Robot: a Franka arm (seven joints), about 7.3 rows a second.
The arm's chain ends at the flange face. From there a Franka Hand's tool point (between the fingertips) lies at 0.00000 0.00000 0.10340 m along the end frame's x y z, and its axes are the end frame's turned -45 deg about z.
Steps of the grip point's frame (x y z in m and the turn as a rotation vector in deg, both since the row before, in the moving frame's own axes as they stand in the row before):
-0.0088 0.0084 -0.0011 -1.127 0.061 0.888
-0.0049 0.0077 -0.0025 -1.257 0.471 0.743
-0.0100 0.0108 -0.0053 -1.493 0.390 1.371
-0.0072 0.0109 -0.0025 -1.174 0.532 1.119
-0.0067 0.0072 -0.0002 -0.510 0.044 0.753
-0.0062 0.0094 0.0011 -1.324 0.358 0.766
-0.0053 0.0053 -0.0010 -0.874 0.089 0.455
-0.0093 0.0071 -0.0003 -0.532 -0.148 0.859
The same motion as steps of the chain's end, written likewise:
-0.0018 0.0108 -0.0011 -0.754 0.840 0.888
-0.0002 0.0079 -0.0025 -0.556 1.222 0.743
-0.0018 0.0133 -0.0053 -0.780 1.331 1.371
0.0004 0.0120 -0.0025 -0.454 1.206 1.119
-0.0003 0.0092 -0.0002 -0.330 0.392 0.753
0.0001 0.0098 0.0011 -0.683 1.189 0.766
-0.0012 0.0065 -0.0010 -0.555 0.681 0.455
-0.0020 0.0107 -0.0003 -0.481 0.272 0.859

